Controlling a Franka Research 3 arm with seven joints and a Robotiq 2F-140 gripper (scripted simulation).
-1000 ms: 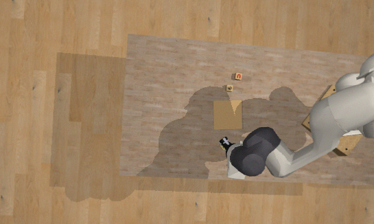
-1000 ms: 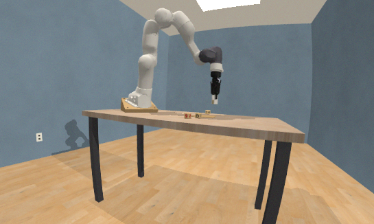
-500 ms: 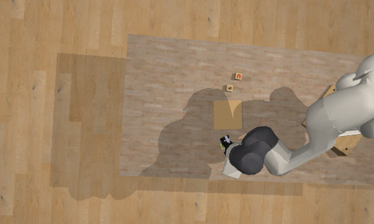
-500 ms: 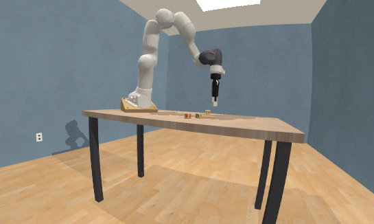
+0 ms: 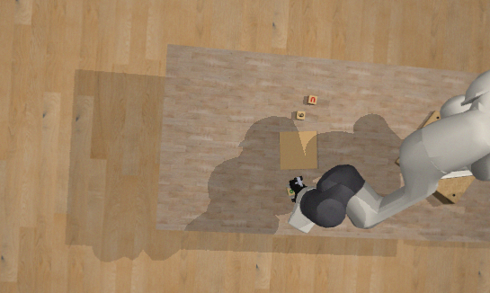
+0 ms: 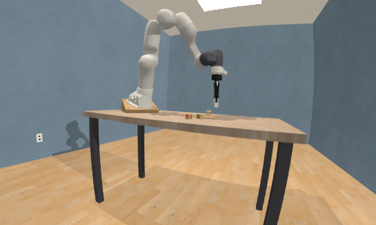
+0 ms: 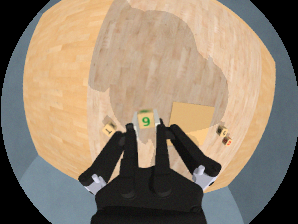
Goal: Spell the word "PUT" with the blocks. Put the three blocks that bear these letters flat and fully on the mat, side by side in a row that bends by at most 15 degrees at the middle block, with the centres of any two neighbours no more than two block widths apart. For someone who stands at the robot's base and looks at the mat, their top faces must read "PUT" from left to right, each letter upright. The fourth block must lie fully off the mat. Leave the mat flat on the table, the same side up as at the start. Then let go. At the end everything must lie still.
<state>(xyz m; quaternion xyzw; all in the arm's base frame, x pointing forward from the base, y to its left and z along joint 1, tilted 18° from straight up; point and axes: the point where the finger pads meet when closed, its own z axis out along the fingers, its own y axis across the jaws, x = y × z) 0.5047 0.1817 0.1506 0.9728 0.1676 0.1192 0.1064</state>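
The green P block lies 20 mm below my hand. Round my hand: T block: 90 mm to the left, 80 mm below, 80 mm behind; block marked 6: 270 mm to the right, 80 mm below, 30 mm behind; tan mat: 140 mm to the right, 90 mm below, 30 mm behind.
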